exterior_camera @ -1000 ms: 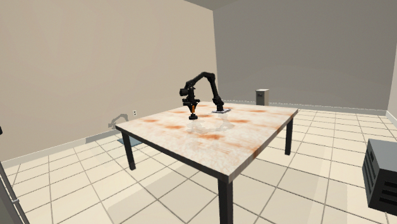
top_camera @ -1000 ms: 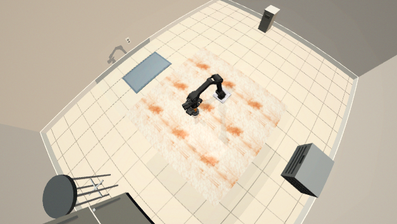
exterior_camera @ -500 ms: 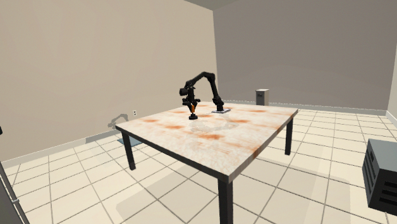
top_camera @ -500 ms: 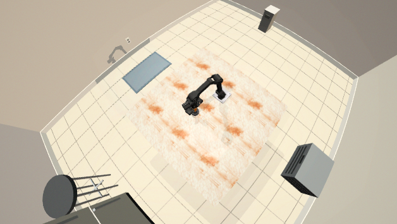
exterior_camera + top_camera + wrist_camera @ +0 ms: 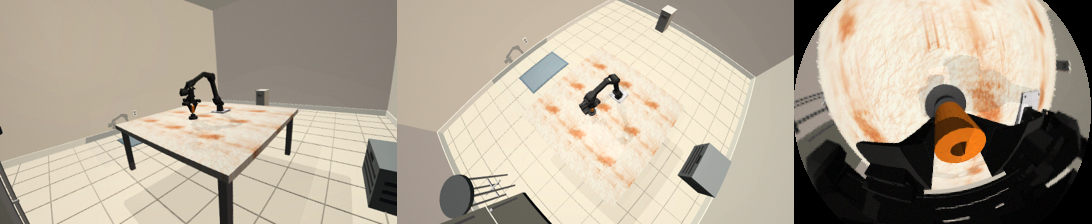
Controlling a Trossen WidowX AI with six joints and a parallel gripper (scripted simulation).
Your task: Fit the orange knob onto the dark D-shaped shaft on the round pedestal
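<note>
My gripper tip is 20 mm below the orange knob. Round my gripper tip: dark round pedestal (40 mm below).
</note>
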